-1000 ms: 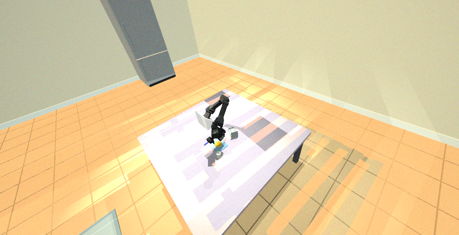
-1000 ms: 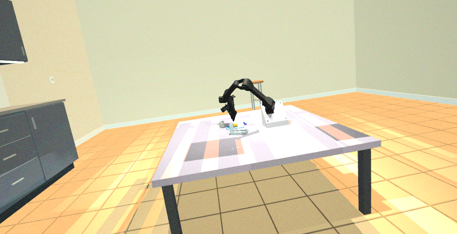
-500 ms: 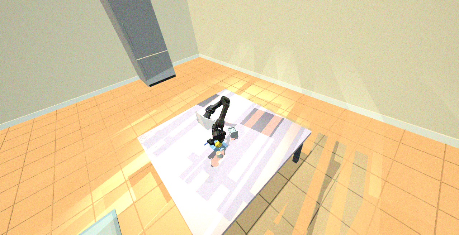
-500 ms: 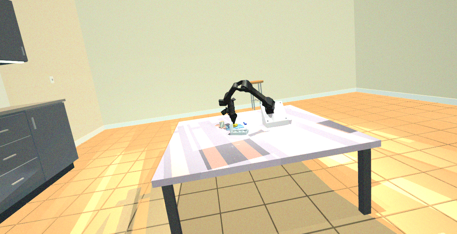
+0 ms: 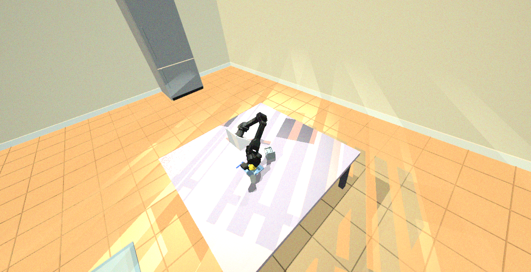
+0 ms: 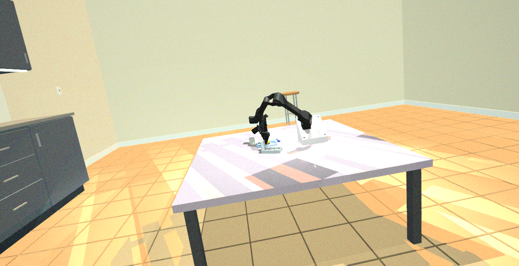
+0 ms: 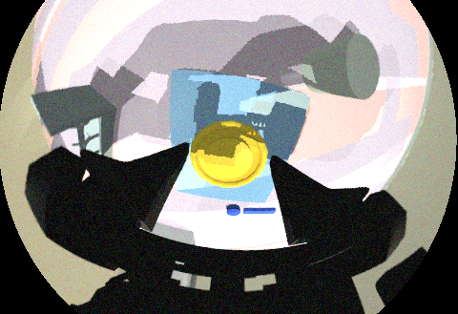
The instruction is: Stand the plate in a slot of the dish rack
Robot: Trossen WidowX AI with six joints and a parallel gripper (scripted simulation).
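The yellow plate is right at my gripper tip. Round my gripper tip: dish rack: 20 mm behind, 210 mm to the left, 10 mm above; pale cup: 100 mm ahead, 70 mm to the right, 10 mm above; light blue mat: 10 mm behind, 10 mm below.
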